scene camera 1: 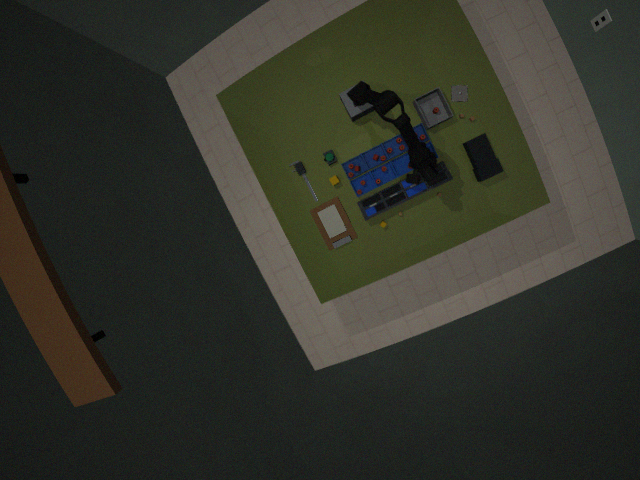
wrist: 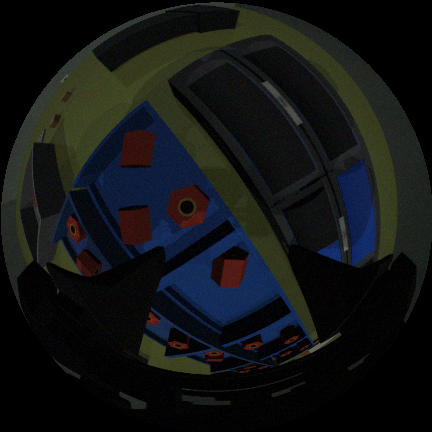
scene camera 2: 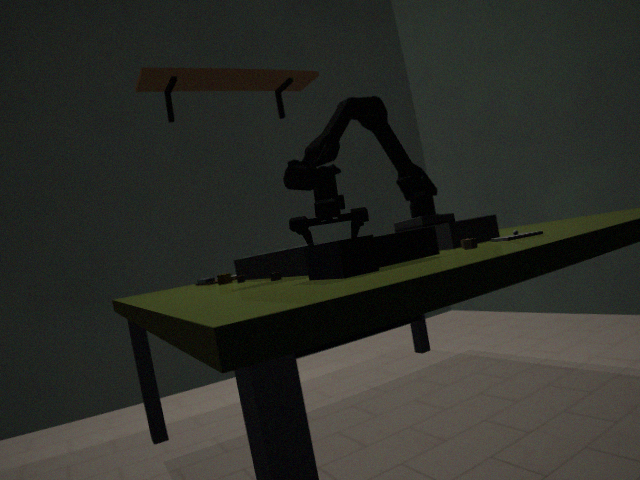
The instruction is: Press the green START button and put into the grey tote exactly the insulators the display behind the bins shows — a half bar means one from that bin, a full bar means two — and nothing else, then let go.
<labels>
same spot on dark box: point(wrist: 119, 53) = point(scene camera 1: 466, 147)
same spot on grey tote: point(wrist: 41, 176) = point(scene camera 1: 438, 123)
</labels>
